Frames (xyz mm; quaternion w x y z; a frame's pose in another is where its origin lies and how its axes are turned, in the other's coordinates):
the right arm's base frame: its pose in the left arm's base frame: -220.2 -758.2 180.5 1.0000 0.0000 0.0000 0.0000
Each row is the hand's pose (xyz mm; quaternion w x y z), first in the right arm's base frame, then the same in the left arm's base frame.
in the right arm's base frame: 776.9 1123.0 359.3 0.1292 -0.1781 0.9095 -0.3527
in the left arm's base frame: 556.7 364.8 539.8 0.1292 -0.1781 0.9095 -0.3527
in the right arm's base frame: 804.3 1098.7 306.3 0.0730 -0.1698 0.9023 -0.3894
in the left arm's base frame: 584.1 340.5 486.8 0.0730 -0.1698 0.9023 -0.3894
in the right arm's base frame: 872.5 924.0 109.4 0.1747 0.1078 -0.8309 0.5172
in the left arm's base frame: 652.3 165.8 289.9 0.1747 0.1078 -0.8309 0.5172
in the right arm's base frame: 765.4 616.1 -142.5 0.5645 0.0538 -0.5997 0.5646
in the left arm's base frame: 545.2 -142.1 38.0 0.5645 0.0538 -0.5997 0.5646
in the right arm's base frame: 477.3 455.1 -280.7 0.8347 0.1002 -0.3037 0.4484
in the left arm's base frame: 257.1 -303.1 -100.2 0.8347 0.1002 -0.3037 0.4484
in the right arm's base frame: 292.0 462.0 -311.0 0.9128 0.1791 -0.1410 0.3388
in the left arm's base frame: 71.8 -296.2 -130.5 0.9128 0.1791 -0.1410 0.3388
